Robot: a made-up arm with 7 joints.
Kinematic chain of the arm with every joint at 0, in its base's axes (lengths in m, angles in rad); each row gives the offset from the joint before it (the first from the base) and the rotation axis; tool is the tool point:
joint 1: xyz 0 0 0.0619 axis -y
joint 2: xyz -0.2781 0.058 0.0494 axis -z
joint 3: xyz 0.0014 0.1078 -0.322 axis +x
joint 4: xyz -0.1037 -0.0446 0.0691 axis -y
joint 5: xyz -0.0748 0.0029 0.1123 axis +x
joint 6: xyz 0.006 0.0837 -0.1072 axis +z
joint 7: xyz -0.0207 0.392 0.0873 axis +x
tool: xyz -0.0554 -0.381 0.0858
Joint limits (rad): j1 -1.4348..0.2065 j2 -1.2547..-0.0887 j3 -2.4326..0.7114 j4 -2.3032..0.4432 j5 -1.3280..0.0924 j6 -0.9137..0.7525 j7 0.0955..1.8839
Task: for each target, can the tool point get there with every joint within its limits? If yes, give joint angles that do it. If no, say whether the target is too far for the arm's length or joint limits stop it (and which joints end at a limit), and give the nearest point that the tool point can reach.
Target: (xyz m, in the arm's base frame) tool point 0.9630 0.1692 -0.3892
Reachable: no: joint limits stop it (at a limit: joint 1, joint 2, joint 4, joint 5, joint 7) | nearest point 0.1748 0.0486 -0.3307 | short by 0.800 m
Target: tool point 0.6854 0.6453 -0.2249
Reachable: no: joint limits stop it (at a limit: joint 1, joint 2, joint 3, joint 4, joint 6, joint 7) | nearest point 0.0606 0.4221 -0.3197 | short by 0.670 m
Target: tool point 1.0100 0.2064 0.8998
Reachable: no: joint limits stop it (at a limit: joint 1, joint 5, joint 6, joint 7) | nearest point 0.3271 0.1548 0.6607 | short by 0.725 m
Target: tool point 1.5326 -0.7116 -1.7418
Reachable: no: too far | nearest point 0.0510 -0.2292 -0.6181 | short by 1.921 m
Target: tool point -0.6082 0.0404 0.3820
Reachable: yes | joints -0.9972 -0.4406 -1.8034 -0.4863 -0.1266 0.1570 0.7760
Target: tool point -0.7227 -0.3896 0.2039
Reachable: yes | joints -0.5327 -0.8689 -0.9793 -0.7180 -0.7553 0.5106 1.6766
